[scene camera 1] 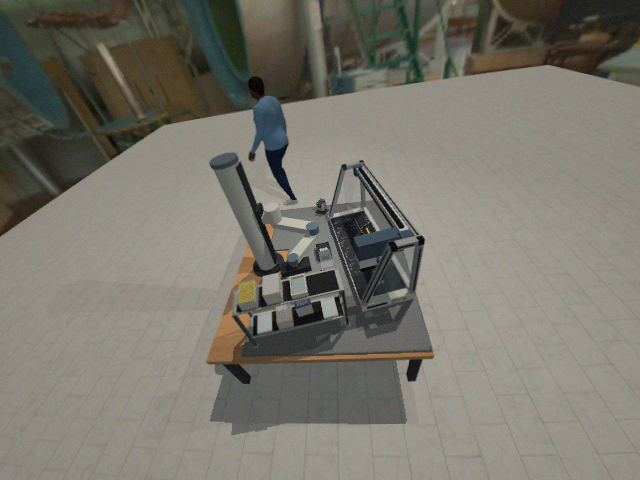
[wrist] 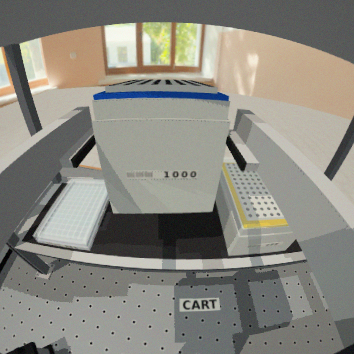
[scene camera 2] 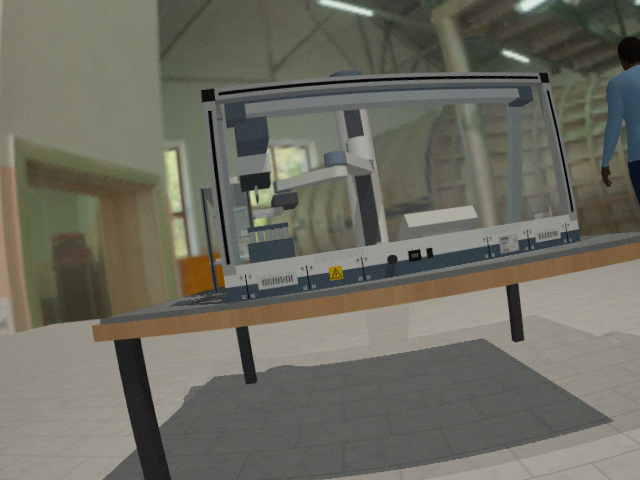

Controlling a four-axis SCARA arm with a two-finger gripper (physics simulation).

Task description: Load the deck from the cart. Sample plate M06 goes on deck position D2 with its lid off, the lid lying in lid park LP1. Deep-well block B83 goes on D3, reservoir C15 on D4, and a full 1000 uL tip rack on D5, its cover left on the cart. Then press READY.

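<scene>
My gripper is shut on a 1000 tip rack, a tall pale box with a blue band and an open slotted top. It is upright, seemingly a little above the cart's lower shelf, between its neighbours. To its left in the wrist view is a clear-white plate; to its right is a yellow-banded tip rack. The cart also bears another white plate below, and a yellow tip rack, a tall white block and a pale tray-like item above. Their labels are unreadable.
The framed deck machine stands beside the cart, with a blue gantry head. A small holder with a pale item sits between arm and deck. Cart posts stand close around the gripper. A person walks behind the table.
</scene>
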